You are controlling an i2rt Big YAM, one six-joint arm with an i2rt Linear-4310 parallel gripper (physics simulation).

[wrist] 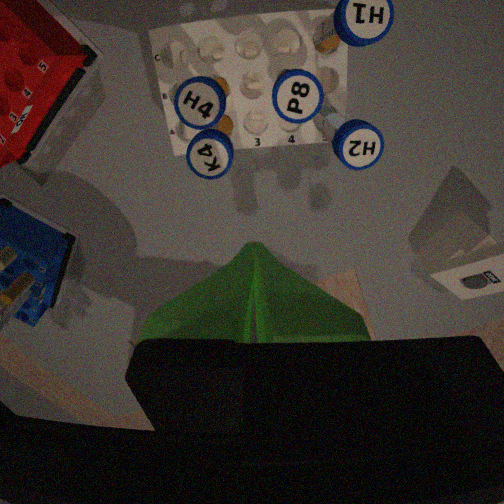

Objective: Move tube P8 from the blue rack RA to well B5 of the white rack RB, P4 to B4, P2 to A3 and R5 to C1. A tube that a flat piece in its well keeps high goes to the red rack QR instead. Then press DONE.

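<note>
In the wrist view, the white rack RB (250,80) lies ahead at the top. It holds blue-rimmed tubes capped P8 (297,96), H4 (200,102), K4 (210,153), H2 (358,144) and H1 (363,17). P8 stands in the middle row toward the right side; I cannot tell its exact well. My gripper (255,246) has its green fingers pressed together with nothing between them, well short of the rack. The blue rack RA (30,265) is at the left edge, with a few tubes partly visible; their labels are unreadable.
A red rack (35,75) sits at the top left. A white plate with a grey button (475,281) is at the right edge, beside a grey block (452,220). Wooden table edges show at the bottom left and right.
</note>
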